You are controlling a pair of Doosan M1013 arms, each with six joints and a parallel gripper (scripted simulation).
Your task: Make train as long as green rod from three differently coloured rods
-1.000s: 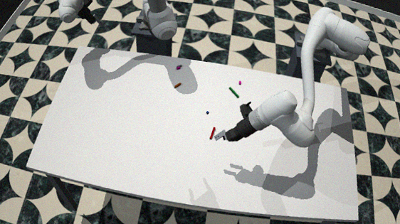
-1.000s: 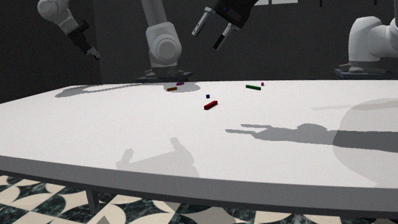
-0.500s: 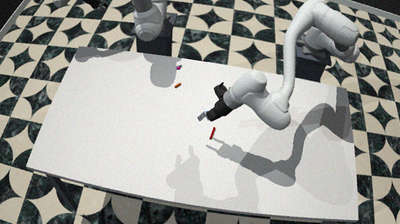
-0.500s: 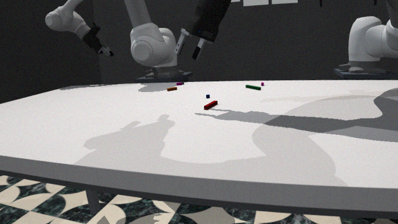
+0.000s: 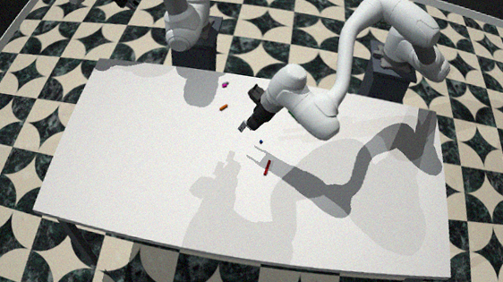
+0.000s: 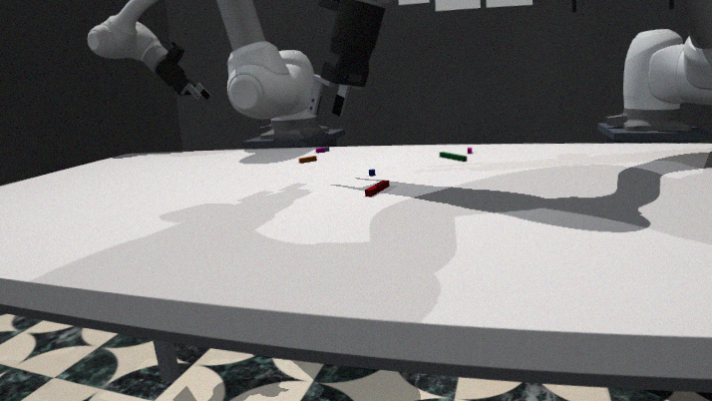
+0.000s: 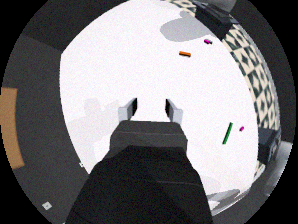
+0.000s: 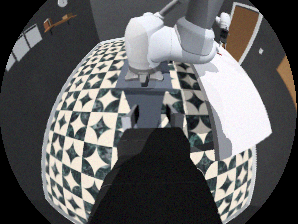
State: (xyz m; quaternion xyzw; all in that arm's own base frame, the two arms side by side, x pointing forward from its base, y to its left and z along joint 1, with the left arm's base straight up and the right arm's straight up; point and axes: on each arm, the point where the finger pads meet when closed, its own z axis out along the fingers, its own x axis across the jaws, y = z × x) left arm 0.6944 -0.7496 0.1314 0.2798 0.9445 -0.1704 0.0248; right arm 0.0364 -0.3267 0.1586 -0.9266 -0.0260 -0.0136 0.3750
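Observation:
Right now the orange rod is 180 mm behind my left hand, 130 mm below it and 110 mm to the right of it. Also, from my left hand: green rod 200 mm to the left, 180 mm behind, 130 mm below; red rod 130 mm below, 110 mm to the left, 100 mm ahead; blue rod 130 mm below, 70 mm to the left, 20 mm behind.

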